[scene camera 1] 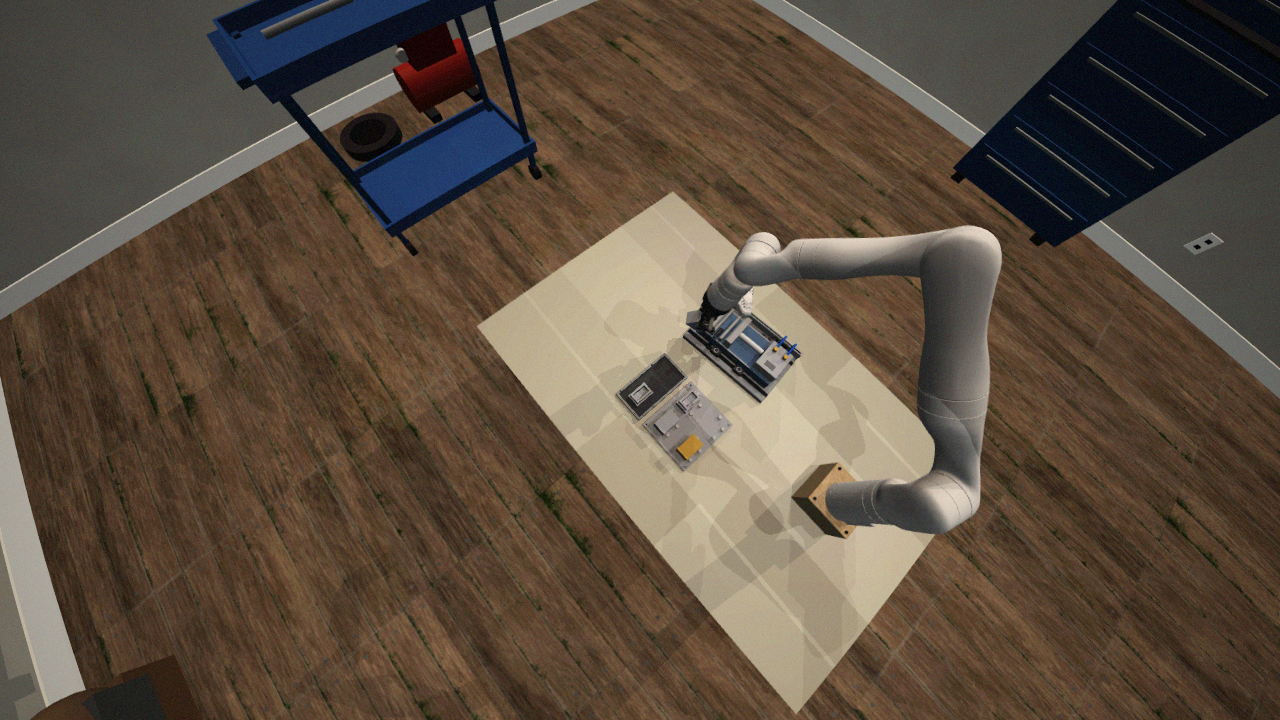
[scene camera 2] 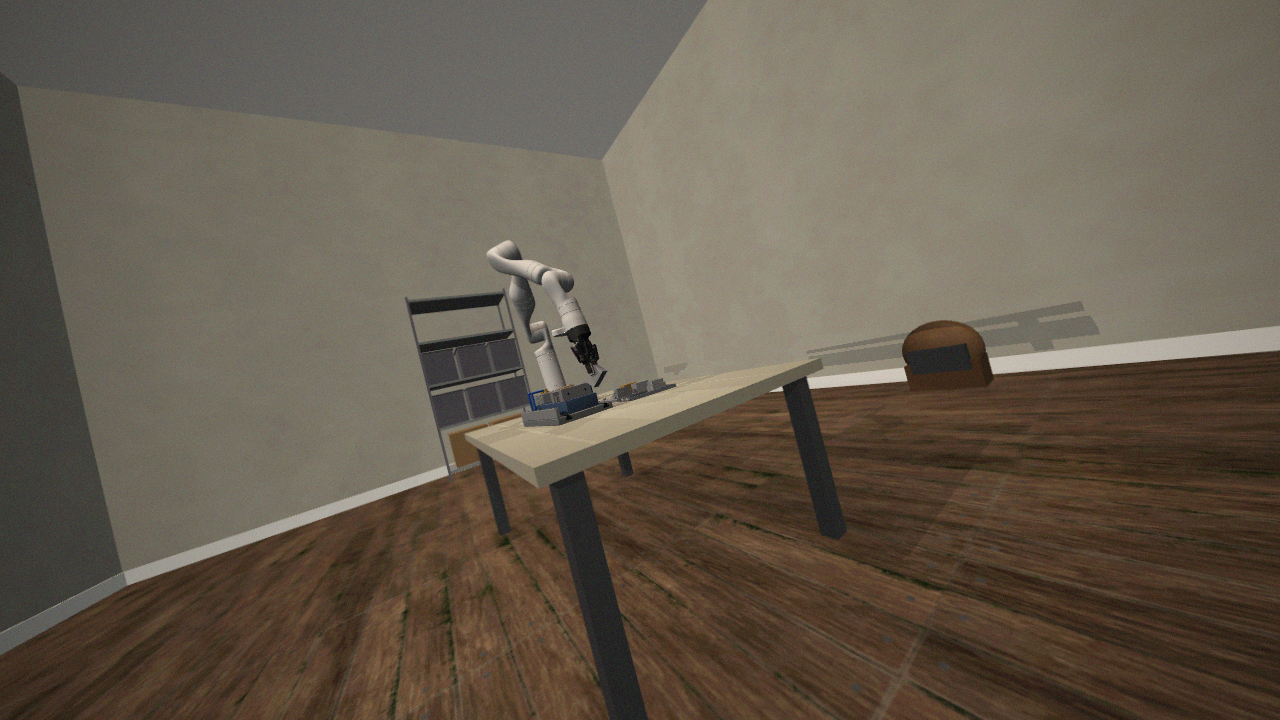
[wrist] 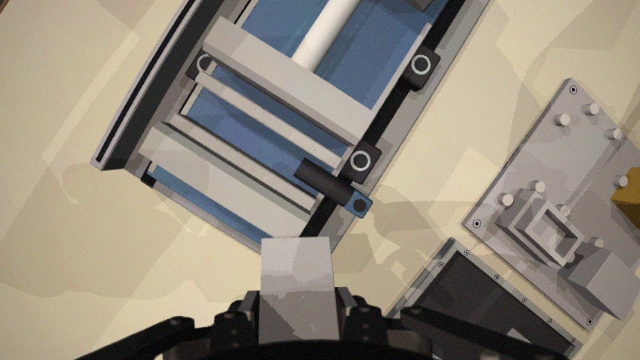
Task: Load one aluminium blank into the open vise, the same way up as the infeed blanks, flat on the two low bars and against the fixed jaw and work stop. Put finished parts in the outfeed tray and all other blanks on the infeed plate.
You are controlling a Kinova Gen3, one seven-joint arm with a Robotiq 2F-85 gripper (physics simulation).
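Where they show: gripper, between the fingertips: [scene camera 1: 699,320] [scene camera 2: 595,374] [wrist: 298,307]; arm's base, origin of its link: [scene camera 1: 842,501] [scene camera 2: 557,388].
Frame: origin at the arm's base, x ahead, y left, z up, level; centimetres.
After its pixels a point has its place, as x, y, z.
Note:
My gripper [wrist: 298,307] @[58.6, -4.3, 1.9] [scene camera 2: 590,365] @[58.6, -4.3, 1.9] [scene camera 1: 704,320] @[58.6, -4.3, 1.9] is shut on a plain grey aluminium blank [wrist: 297,270] @[57.0, -5.6, 2.0] [scene camera 2: 599,378] @[60.8, -4.2, 0.2]. It holds the blank tilted in the air near the fixed-jaw end of the vise [scene camera 1: 747,380] @[37.8, -6.9, -7.7] [scene camera 2: 577,405] @[59.7, -12.9, -6.0]. In the wrist view the fixed jaw [wrist: 225,182], two low bars [wrist: 270,120] @[52.2, -11.8, -1.7] [wrist: 245,162] @[55.0, -11.3, -1.7] and moving jaw [wrist: 290,82] @[49.9, -12.0, -0.1] show, with no blank between the jaws. The dark work stop [wrist: 325,182] @[52.8, -7.1, -0.1] reaches over the bar ends. The blank's underside is hidden in the wrist view.
The infeed plate [scene camera 1: 711,420] @[36.0, 9.0, -8.9] [wrist: 530,150] @[39.2, 6.2, -8.9] bears a pocketed part [scene camera 1: 688,400] @[44.3, 10.8, -6.8] [wrist: 532,232] @[45.5, 8.8, -5.4], a grey block [scene camera 1: 666,422] @[43.5, 19.9, -5.3] [wrist: 607,285] @[44.2, 18.4, -5.3] and a yellow block [scene camera 1: 688,446] @[34.9, 19.5, -5.3] [wrist: 631,197] @[36.1, 16.2, -6.9]. Beside it, the dark outfeed tray [scene camera 1: 664,376] @[54.3, 10.8, -9.1] [wrist: 480,295] @[52.0, 11.7, -9.1] holds a pocketed part [scene camera 1: 640,392] @[54.6, 19.7, -7.0]. Upright pins stand on the plate.

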